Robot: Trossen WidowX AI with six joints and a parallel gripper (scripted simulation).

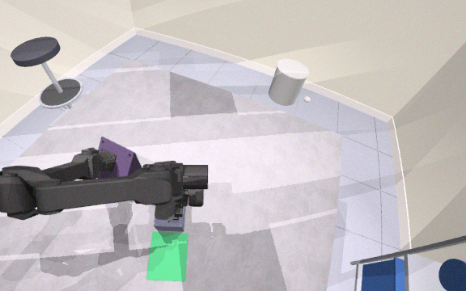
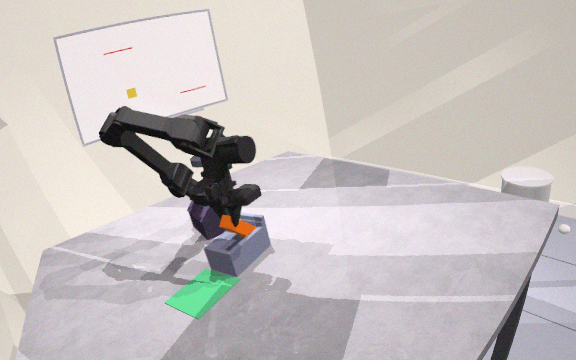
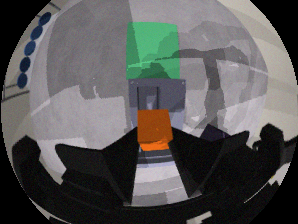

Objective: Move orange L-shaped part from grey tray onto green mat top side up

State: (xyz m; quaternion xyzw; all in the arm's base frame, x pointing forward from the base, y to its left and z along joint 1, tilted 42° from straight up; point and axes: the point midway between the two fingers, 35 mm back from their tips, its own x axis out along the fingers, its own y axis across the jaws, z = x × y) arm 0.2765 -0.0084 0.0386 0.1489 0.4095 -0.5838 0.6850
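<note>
Right now my gripper tip is 140 mm to the left of the green mat, 120 mm above it and 40 mm short of it. Also, from my gripper tip: orange L-shaped part: 30 mm to the left, 30 mm below, 30 mm behind.
</note>
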